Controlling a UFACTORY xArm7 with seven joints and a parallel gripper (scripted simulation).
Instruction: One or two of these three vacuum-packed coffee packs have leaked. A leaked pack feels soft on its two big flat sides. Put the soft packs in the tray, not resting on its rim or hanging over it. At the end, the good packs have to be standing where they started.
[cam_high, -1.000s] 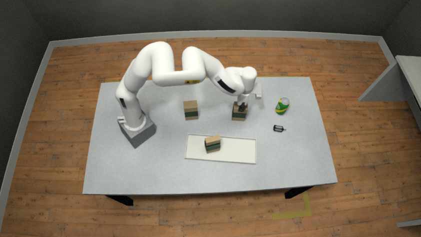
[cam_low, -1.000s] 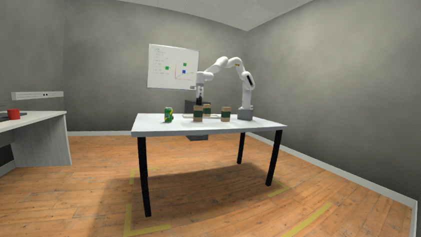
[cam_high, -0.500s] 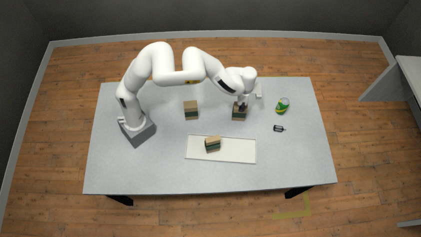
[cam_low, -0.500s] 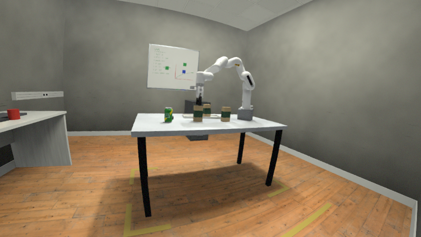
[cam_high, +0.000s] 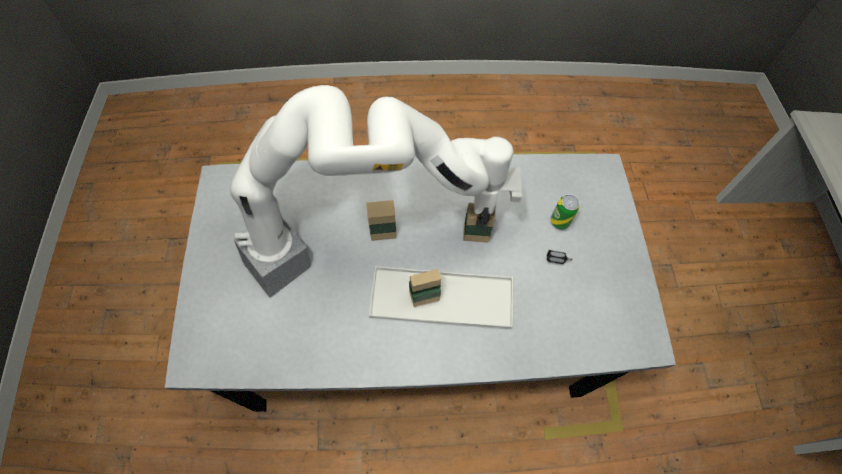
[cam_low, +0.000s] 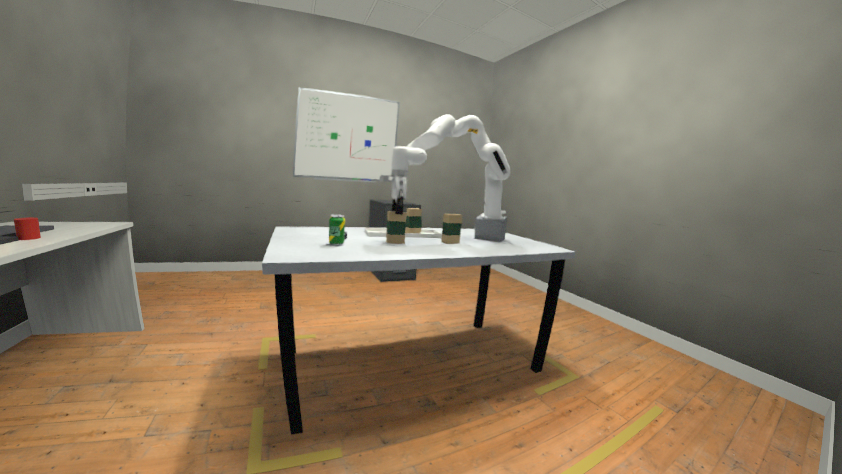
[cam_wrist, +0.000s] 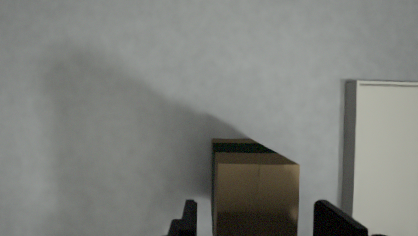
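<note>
Right now my hand is 190 mm to the left of the white tray, 140 mm above it and 130 mm past it. The rest, counted from my hand: green soda can: 280 mm ahead, 80 mm below, 20 mm to the left.
</note>
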